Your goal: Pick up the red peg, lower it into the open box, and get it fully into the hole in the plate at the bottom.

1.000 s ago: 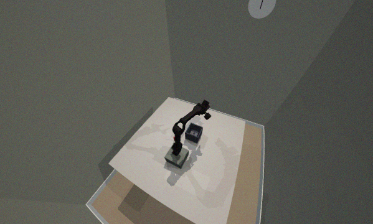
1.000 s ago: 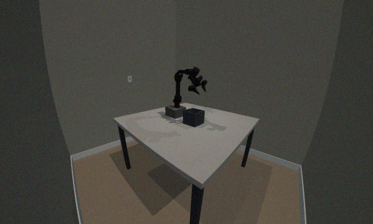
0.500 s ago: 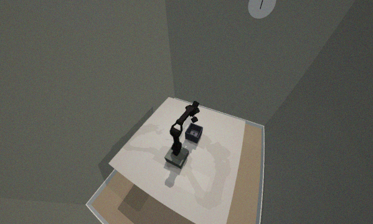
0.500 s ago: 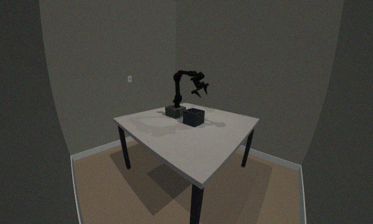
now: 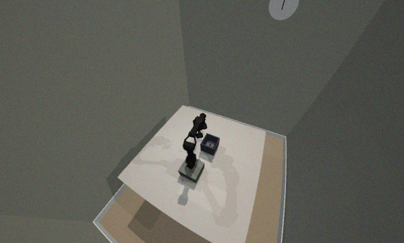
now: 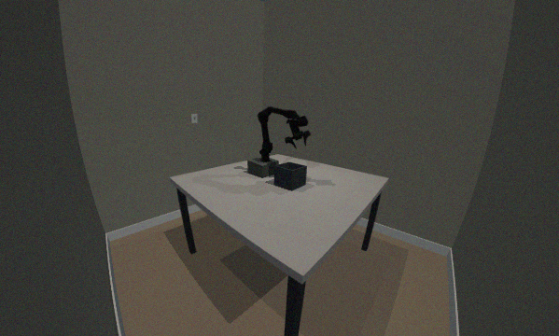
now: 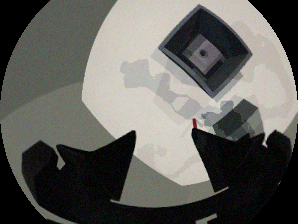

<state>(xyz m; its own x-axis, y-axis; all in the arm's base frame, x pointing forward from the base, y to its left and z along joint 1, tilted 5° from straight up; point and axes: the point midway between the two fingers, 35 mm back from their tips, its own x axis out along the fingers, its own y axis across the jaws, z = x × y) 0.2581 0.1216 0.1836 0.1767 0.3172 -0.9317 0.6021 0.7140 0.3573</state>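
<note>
Now: gripper tip 13 cm past the red peg, 2 cm to the right of it and 21 cm above it.
</note>
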